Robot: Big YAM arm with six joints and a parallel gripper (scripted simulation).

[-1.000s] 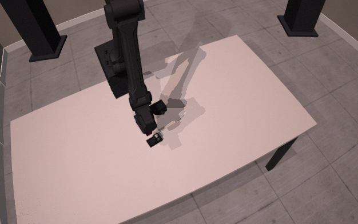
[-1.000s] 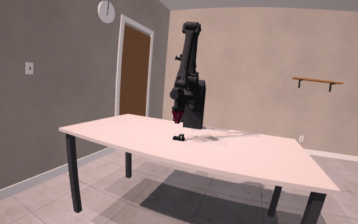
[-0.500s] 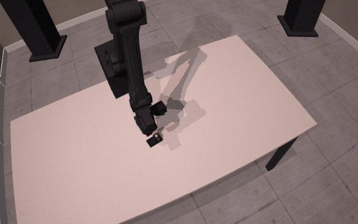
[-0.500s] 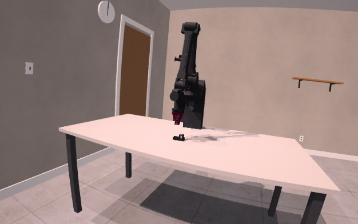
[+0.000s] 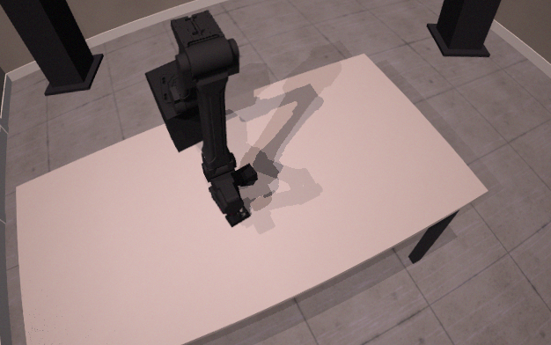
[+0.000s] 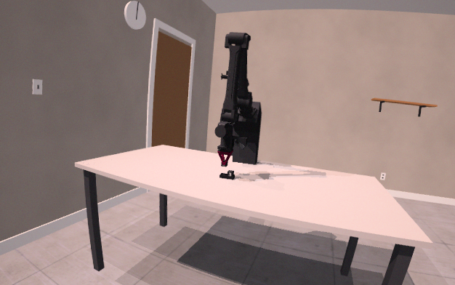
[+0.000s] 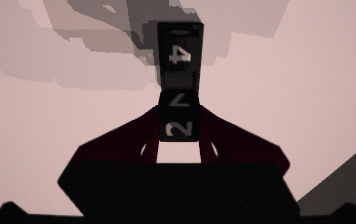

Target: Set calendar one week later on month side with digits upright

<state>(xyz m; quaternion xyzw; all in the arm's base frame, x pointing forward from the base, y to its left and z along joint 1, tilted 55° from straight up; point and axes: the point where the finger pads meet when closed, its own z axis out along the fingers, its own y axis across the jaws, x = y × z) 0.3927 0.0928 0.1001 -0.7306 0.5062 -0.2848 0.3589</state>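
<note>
Now: hand 2 cm past the black calendar block, 3 cm to the right of it and 6 cm above it. The rest, counted from my hand: black tray (1 cm behind, 2 cm to the left, 7 cm below).
</note>
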